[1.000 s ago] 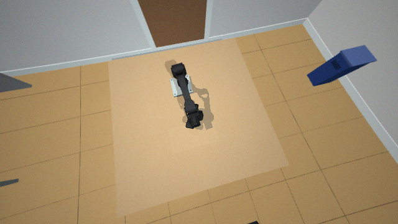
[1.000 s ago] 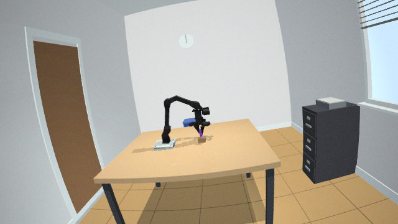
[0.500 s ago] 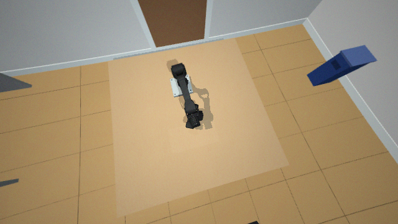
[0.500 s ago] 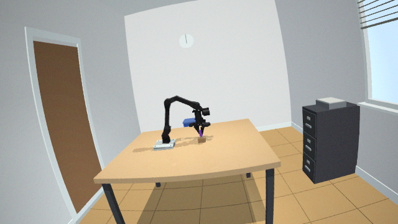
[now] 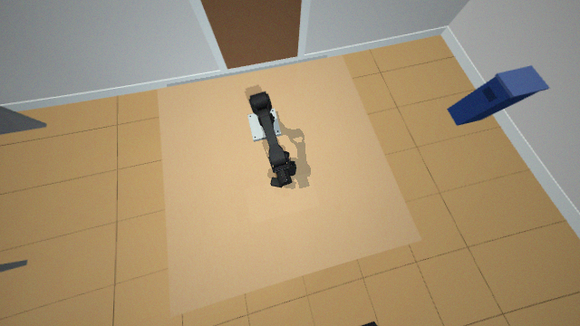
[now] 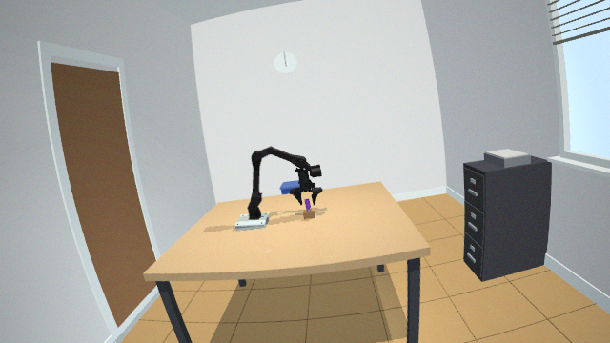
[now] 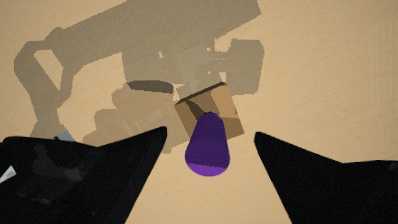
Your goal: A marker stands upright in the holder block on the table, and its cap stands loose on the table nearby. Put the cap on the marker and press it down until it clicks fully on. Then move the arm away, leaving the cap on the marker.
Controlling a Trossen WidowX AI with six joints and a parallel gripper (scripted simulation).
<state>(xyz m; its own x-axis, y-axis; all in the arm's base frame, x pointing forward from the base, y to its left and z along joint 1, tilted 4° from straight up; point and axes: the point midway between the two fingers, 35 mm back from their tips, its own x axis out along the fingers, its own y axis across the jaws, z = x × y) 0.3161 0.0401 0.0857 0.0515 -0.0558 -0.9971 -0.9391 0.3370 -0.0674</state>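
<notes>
My gripper tip is now 1 cm below the purple cap. Round my gripper tip: holder block: 5 cm below.
</notes>
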